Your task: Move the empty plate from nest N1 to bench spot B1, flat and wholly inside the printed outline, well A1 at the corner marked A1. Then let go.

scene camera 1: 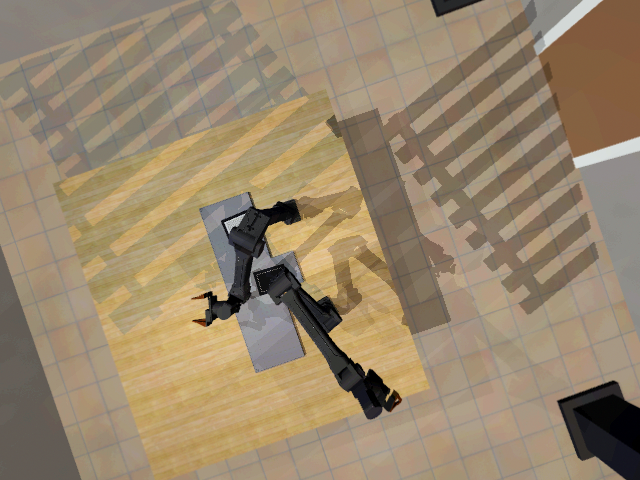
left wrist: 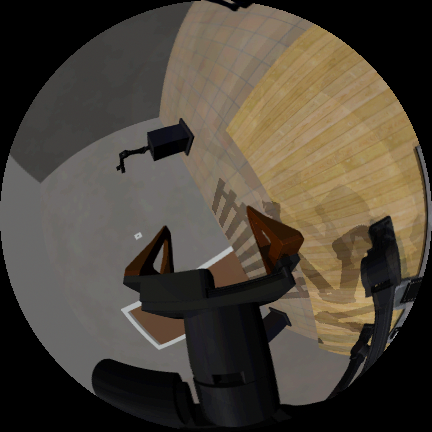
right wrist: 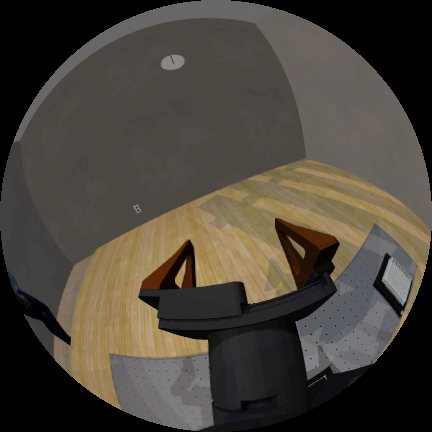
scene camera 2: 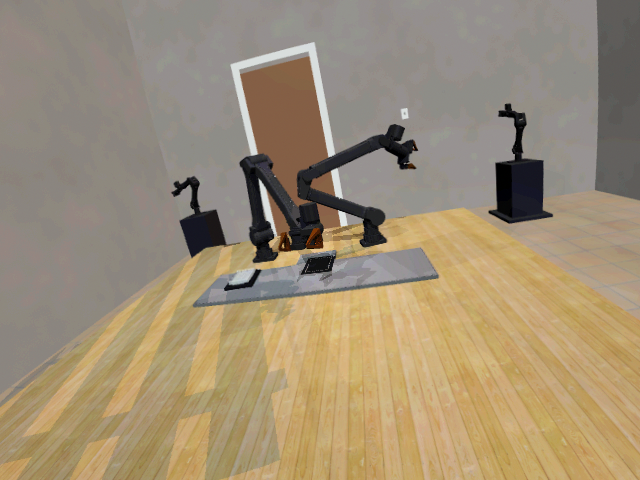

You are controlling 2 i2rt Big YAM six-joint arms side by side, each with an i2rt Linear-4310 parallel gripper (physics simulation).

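Frame: origin at the left arm's base, x ahead, y left, z up, level; centimetres.
Seen in the pictures: left gripper, fingertip midpoint: (scene camera 1: 391,391) (left wrist: 205,219) (scene camera 2: 416,159); right gripper, fingertip midpoint: (scene camera 1: 191,309) (right wrist: 232,233) (scene camera 2: 292,248); left arm's base at its link origin: (scene camera 1: 325,309) (left wrist: 383,237) (scene camera 2: 373,242); right arm's base at its link origin: (scene camera 1: 290,212) (scene camera 2: 265,258).
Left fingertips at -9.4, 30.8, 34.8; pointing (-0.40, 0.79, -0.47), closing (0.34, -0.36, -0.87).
Offsets run from my left fingertips to a thing's middle, as dx, dy, dz. "spot": to the spot under its first point. Level surfaces: height alone.
The white plate {+24.6, -93.0, -31.7} (scene camera 1: 234,222) (scene camera 2: 241,277) (right wrist: 399,280) sits in a black nest {+24.6, -93.0, -32.7} (scene camera 2: 252,282) at one end of the grey board {dz -33.6} (scene camera 1: 276,343) (scene camera 2: 398,266) (right wrist: 160,375). In scene camera 1 the right arm partly covers it. A black square with a dashed white outline {spot: +29.4, -60.4, -33.3} (scene camera 1: 264,282) (scene camera 2: 318,264) lies mid-board. Labels and well A1 are too small to read. My right gripper (scene camera 1: 193,310) (scene camera 2: 299,241) (right wrist: 232,233) is open and empty, beyond the board's long edge, apart from the plate. My left gripper (scene camera 1: 393,400) (scene camera 2: 413,156) (left wrist: 205,219) is open, empty and raised, far from the plate.
The board lies on a wooden table {dz -34.9} (scene camera 1: 180,413) (scene camera 2: 413,387) (left wrist: 320,110) (right wrist: 135,310). The left arm's forearm (scene camera 1: 317,330) (scene camera 2: 343,155) reaches away from the board. The right arm's upper part stands over the board near the nest in scene camera 1. Dark pedestals (scene camera 2: 519,188) (left wrist: 170,142) stand beyond the table.
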